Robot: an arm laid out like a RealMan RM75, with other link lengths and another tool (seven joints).
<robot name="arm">
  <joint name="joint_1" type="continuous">
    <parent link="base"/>
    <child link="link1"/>
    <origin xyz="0 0 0.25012"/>
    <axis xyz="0 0 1"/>
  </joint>
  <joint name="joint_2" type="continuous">
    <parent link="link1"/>
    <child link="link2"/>
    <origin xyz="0 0 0"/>
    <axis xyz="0 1 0"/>
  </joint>
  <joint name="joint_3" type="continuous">
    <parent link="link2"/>
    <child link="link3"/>
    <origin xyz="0 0 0.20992"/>
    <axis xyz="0 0 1"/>
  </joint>
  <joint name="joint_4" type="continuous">
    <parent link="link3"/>
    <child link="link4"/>
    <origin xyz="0 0 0"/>
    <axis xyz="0 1 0"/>
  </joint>
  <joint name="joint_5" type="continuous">
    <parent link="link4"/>
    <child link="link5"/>
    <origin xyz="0 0 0.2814"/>
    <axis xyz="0 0 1"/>
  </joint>
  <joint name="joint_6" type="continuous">
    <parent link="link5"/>
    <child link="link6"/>
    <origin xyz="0 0 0"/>
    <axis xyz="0 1 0"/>
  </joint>
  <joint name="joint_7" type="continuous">
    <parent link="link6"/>
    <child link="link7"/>
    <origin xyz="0 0 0.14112"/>
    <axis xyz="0 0 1"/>
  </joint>
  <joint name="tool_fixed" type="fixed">
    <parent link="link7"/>
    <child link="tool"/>
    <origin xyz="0.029 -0.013 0.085" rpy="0 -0.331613 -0.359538"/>
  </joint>
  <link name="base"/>
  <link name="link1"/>
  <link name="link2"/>
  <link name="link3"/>
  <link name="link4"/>
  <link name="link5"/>
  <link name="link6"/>
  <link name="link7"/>
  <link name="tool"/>
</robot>
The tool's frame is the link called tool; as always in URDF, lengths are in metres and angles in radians. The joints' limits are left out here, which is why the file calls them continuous.
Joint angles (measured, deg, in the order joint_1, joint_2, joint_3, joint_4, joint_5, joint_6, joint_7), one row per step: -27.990 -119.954 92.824 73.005 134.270 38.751 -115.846; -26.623 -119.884 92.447 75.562 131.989 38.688 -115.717; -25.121 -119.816 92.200 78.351 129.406 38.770 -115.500; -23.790 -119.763 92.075 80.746 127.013 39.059 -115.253; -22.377 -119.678 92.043 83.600 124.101 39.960 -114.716; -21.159 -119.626 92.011 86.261 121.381 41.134 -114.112; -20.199 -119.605 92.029 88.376 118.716 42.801 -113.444; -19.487 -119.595 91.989 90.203 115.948 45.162 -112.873; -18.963 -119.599 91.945 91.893 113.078 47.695 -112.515; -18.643 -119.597 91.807 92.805 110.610 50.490 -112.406; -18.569 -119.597 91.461 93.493 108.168 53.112 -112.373; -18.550 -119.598 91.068 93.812 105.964 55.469 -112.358; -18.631 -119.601 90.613 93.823 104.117 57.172 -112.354
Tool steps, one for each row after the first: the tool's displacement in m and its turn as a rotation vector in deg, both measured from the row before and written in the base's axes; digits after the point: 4 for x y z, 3 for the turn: 0.0105 -0.0012 0.0119 0.886 -2.878 -0.373; 0.0116 -0.0029 0.0119 0.669 -3.026 -0.553; 0.0099 -0.0039 0.0094 0.248 -2.591 -0.522; 0.0131 -0.0068 0.0091 -0.317 -2.700 -1.042; 0.0130 -0.0078 0.0077 -0.620 -2.324 -1.232; 0.0113 -0.0091 0.0039 -1.358 -1.924 -1.201; 0.0111 -0.0108 0.0015 -2.157 -1.786 -1.258; 0.0121 -0.0118 0.0011 -2.477 -1.901 -1.352; 0.0073 -0.0109 -0.0017 -2.921 -1.416 -0.846; 0.0075 -0.0098 -0.0001 -2.697 -1.493 -0.851; 0.0052 -0.0083 -0.0001 -2.487 -1.316 -0.615; 0.0035 -0.0054 0.0008 -1.842 -1.203 -0.334
